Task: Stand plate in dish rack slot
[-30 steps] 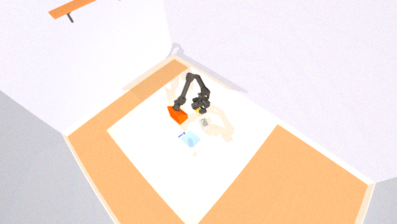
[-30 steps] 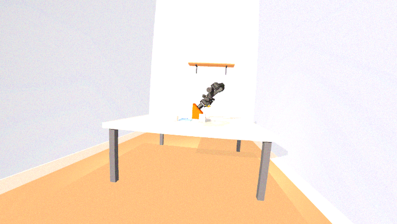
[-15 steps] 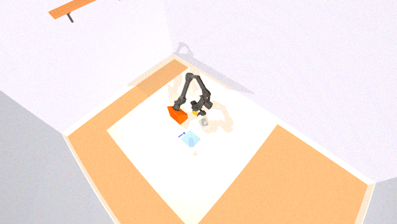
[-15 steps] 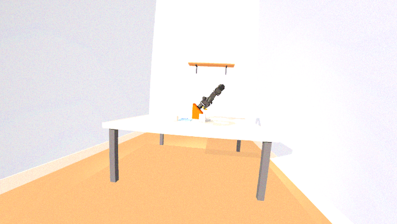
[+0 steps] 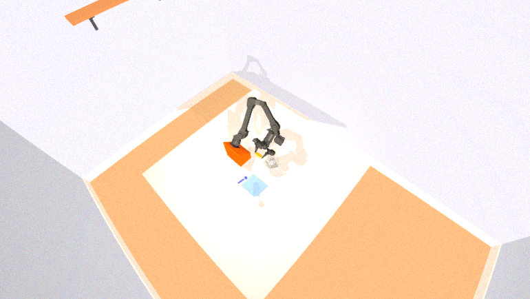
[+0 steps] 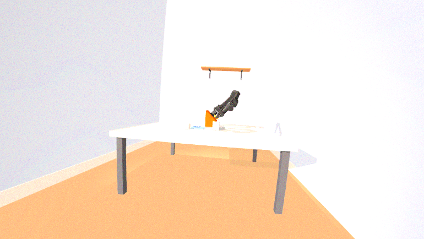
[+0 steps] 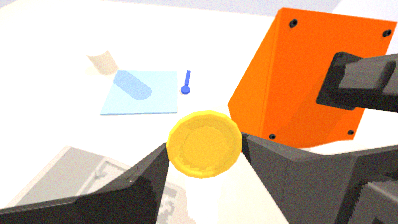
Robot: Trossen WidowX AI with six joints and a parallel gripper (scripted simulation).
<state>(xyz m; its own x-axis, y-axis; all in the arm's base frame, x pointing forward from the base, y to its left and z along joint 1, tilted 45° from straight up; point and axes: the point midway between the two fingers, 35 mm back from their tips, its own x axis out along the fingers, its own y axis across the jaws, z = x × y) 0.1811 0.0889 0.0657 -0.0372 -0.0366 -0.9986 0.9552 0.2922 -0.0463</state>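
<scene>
Now: gripper tip 90 mm short of the dish rack, 80 mm above it and 60 mm to the right of it. From my gripper tip the other things lie so: blue utensil 180 mm to the right, 100 mm below, 30 mm ahead; then yellow plate 10 mm to the left, 10 mm above.
</scene>
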